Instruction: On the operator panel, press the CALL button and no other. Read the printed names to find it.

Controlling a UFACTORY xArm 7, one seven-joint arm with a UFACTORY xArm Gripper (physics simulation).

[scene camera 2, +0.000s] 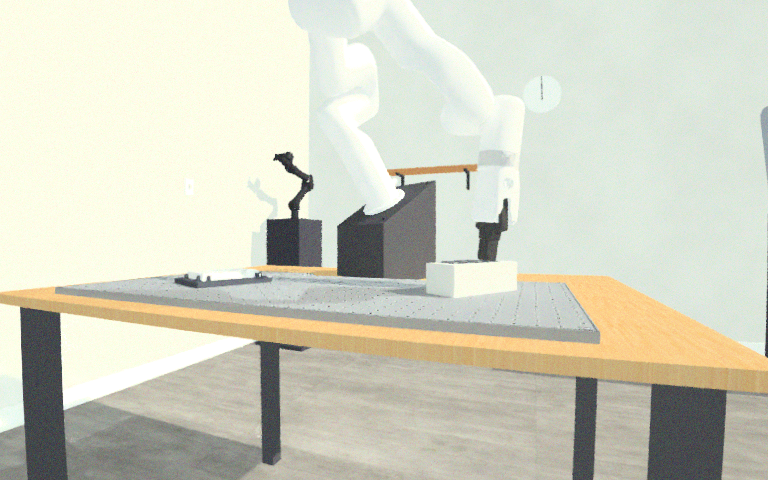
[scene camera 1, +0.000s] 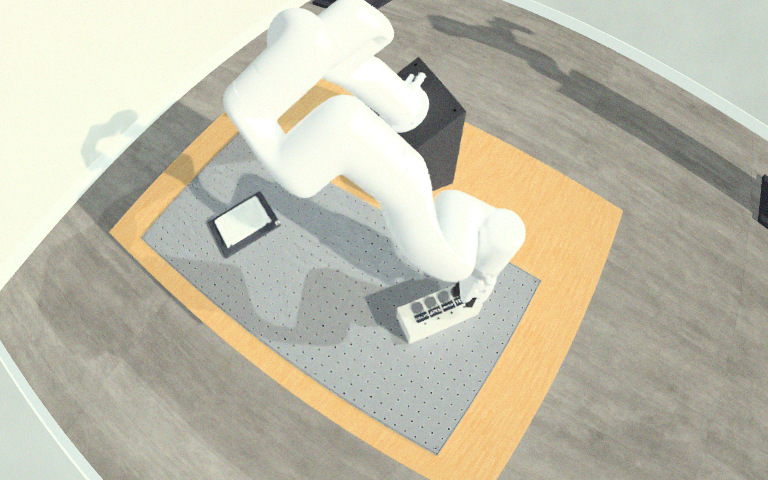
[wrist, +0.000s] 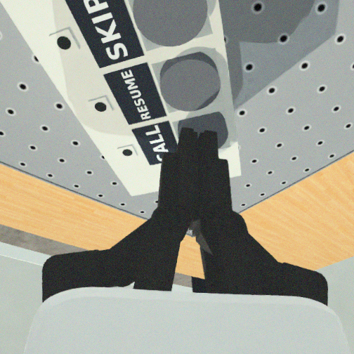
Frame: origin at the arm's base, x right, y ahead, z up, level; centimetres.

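Seen in the pictures: gripper, fingertip midpoint: [scene camera 2: 486, 260] [scene camera 1: 459, 292]; arm's base, link origin: [scene camera 2: 384, 203] [scene camera 1: 404, 108].
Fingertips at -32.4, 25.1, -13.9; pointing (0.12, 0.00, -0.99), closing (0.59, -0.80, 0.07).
Observation:
Offsets run from my fingertips to a thing's top centre, as dx, dy, dz. Level surfaces: height alone.
The operator panel @(+1.6, +4.9, +0.2) [scene camera 1: 437, 328] [scene camera 2: 485, 280] [wrist: 129, 181] is a white box with a row of round grey buttons and dark printed labels. In the wrist view, the CALL label [wrist: 156, 142] sits beside the end button [wrist: 212, 125], which is partly hidden behind the fingers. The RESUME button [wrist: 190, 84] and the SKIP button [wrist: 170, 16] lie farther along the row. My gripper [scene camera 2: 488, 259] [wrist: 192, 147] is shut and empty, pointing down with its fingertips over the CALL button. In scene camera 2 the tips reach the panel's top; contact with the button cannot be told.
The panel stands on a grey perforated board @(dz -5.4) [scene camera 1: 396, 384] [scene camera 2: 362, 300] on a wooden table @(dz -6.7) [scene camera 1: 566, 226] [scene camera 2: 651, 316]. A dark tray with a white top @(+52.6, +14.1, -2.8) [scene camera 1: 243, 221] [scene camera 2: 223, 276] lies on the board's left part. The arm's dark pedestal [scene camera 1: 444, 152] [scene camera 2: 407, 237] stands behind.

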